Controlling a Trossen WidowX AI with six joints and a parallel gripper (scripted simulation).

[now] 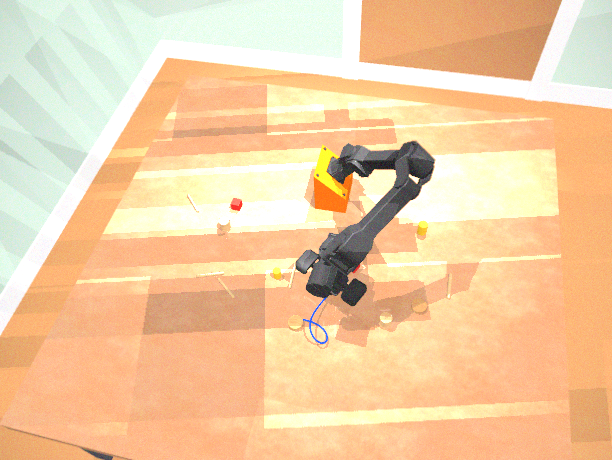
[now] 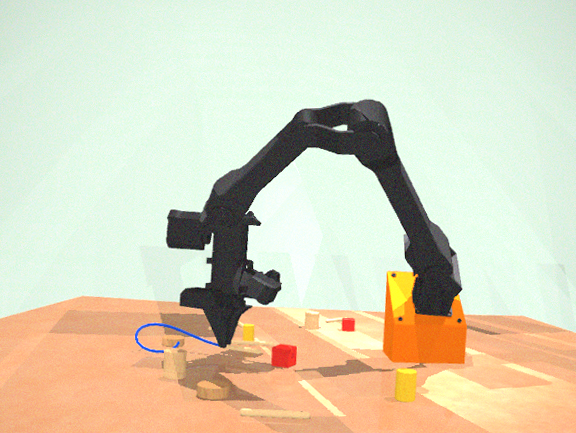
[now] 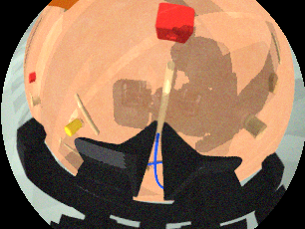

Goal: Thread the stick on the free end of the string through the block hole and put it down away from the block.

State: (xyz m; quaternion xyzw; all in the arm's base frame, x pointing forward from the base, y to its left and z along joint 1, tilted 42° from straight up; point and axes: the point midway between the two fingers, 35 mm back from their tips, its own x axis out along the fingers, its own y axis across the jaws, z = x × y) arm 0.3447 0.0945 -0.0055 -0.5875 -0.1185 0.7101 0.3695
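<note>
Right now my gripper tip is 100 mm past the red cube and 40 mm to the right of it. From my gripper tip the other things lie so: loose stick 300 mm to the left, 120 mm behind, 10 mm below; thin wooden stick 10 mm to the left, 10 mm behind; round wooden button 100 mm ahead, 70 mm to the right, 10 mm below.
</note>
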